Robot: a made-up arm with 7 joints. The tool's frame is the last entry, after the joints. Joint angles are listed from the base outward. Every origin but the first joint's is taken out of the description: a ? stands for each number. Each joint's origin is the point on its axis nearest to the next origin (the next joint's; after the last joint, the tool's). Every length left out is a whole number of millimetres.
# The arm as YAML. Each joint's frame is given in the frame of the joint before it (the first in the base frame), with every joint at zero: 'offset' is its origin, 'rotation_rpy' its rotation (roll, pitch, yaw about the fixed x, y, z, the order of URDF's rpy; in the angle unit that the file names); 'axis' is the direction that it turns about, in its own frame. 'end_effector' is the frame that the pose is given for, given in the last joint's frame.
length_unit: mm
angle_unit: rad
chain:
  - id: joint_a
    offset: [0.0, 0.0, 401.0]
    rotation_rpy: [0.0, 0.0, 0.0]
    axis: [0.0, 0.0, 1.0]
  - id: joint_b
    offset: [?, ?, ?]
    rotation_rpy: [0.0, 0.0, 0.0]
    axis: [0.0, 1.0, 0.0]
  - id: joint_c
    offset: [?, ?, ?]
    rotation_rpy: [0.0, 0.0, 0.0]
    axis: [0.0, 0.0, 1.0]
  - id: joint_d
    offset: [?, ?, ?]
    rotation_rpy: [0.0, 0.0, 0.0]
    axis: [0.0, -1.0, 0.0]
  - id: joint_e
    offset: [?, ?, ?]
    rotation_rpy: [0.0, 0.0, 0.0]
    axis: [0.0, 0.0, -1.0]
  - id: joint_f
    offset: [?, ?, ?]
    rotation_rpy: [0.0, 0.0, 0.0]
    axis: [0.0, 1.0, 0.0]
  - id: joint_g
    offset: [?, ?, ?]
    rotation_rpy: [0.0, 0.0, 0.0]
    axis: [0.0, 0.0, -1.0]
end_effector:
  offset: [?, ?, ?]
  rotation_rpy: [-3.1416, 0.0, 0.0]
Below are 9 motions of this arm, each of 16 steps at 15 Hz.
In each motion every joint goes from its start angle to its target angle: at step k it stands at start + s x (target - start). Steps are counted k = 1, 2, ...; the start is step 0. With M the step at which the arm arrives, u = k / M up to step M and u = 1 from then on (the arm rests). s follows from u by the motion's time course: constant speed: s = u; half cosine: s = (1 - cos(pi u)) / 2; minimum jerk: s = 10 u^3 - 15 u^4 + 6 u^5.
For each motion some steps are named. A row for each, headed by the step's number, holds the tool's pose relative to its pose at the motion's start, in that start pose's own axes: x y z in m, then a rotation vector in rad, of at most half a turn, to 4 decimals.
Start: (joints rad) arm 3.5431 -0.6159 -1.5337 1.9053 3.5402 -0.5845 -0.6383
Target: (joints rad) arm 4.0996 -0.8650 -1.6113 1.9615 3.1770 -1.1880 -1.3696
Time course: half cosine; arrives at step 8
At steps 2, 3, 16:
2: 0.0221 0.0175 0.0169 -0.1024 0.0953 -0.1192
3: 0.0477 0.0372 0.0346 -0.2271 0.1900 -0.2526
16: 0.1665 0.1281 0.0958 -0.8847 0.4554 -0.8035

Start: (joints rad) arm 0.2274 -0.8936 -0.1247 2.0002 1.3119 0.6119 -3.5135
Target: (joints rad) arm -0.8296 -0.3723 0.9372 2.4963 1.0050 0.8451 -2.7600
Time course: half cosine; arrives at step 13
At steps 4, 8, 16:
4: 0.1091 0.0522 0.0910 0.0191 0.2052 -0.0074
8: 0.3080 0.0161 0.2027 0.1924 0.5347 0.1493
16: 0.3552 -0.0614 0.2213 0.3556 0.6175 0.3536

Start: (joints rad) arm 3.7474 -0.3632 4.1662 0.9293 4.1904 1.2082 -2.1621
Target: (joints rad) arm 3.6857 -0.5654 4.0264 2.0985 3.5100 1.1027 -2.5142
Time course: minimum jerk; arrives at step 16
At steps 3, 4, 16:
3: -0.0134 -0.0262 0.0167 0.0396 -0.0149 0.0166
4: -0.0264 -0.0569 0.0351 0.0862 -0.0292 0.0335
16: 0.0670 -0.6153 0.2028 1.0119 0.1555 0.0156

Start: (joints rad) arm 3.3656 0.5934 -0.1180 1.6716 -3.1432 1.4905 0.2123
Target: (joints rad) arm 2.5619 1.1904 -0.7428 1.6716 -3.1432 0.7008 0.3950
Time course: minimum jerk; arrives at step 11
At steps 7, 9, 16:
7: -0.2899 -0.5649 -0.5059 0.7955 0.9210 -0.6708
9: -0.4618 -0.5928 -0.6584 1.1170 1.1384 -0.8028
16: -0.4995 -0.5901 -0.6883 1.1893 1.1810 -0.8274

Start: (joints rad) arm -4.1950 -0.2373 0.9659 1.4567 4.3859 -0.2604 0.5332
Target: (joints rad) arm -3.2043 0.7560 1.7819 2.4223 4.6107 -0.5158 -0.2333
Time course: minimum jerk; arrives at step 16
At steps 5, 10, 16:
5: 0.1801 0.0404 -0.0210 -0.0736 0.4021 -0.0004
10: 0.3740 0.2366 -0.2654 -0.5450 1.3260 0.3998
16: 0.2921 0.2879 -0.2661 -0.7761 1.4580 0.8508

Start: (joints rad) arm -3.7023 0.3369 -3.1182 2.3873 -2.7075 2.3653 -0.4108
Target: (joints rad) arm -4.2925 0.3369 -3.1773 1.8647 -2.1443 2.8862 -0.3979
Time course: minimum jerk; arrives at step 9
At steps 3, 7, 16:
3: -0.0053 -0.0524 -0.0326 -0.0589 -0.0726 -0.0691
7: -0.0066 -0.2723 -0.0318 -0.3089 -0.5171 -0.3236
16: -0.0067 -0.2956 -0.0213 -0.3383 -0.5829 -0.3481

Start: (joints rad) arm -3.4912 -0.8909 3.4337 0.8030 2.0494 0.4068 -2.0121
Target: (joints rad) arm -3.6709 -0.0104 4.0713 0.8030 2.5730 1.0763 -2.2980
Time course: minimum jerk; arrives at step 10
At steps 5, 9, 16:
5: 0.2036 -0.2288 -0.0692 0.4323 0.5301 -0.3137
9: 0.2606 -0.4481 -0.1839 0.7842 0.9414 -0.7273
16: 0.2603 -0.4515 -0.1856 0.7898 0.9473 -0.7350

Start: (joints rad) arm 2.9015 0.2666 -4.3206 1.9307 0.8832 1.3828 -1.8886
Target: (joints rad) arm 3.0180 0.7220 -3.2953 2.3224 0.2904 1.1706 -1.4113
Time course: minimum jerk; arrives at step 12
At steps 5, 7, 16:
5: 0.2071 -0.0029 -0.0212 -0.0483 0.1586 -0.1638
7: 0.3686 -0.0513 -0.1294 -0.1717 0.3326 -0.2937
16: 0.4750 -0.1550 -0.3236 -0.3689 0.5841 -0.3953

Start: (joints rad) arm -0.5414 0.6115 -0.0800 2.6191 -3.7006 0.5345 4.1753
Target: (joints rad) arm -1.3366 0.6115 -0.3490 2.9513 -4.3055 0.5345 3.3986
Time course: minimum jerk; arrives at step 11
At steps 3, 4, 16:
3: 0.0633 0.0526 -0.0186 -0.0347 -0.0029 -0.2888
4: 0.1282 0.0945 -0.0412 -0.0716 -0.0204 -0.5753
16: 0.4815 0.1460 -0.1984 -0.2493 -0.4596 -2.1989

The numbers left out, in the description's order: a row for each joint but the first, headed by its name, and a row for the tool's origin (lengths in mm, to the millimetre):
joint_b: 0.0 0.0 0.0
joint_c: 0.0 0.0 198.0
joint_d: 83.0 0.0 0.0
joint_e: 119.0 0.0 -525.0
joint_f: 0.0 0.0 0.0
joint_g: 59.0 0.0 -75.0
tool: 0.0 0.0 0.0

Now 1 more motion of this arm.
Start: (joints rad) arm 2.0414 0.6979 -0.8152 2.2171 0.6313 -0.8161 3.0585
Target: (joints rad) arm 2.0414 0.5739 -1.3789 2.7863 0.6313 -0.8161 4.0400
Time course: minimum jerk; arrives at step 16
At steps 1, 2, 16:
1: -0.0010 -0.0001 0.0005 -0.0002 -0.0019 0.0017
2: -0.0071 -0.0006 0.0037 -0.0019 -0.0134 0.0126
16: -0.4282 0.0643 0.0362 -0.5748 -0.5808 0.6680

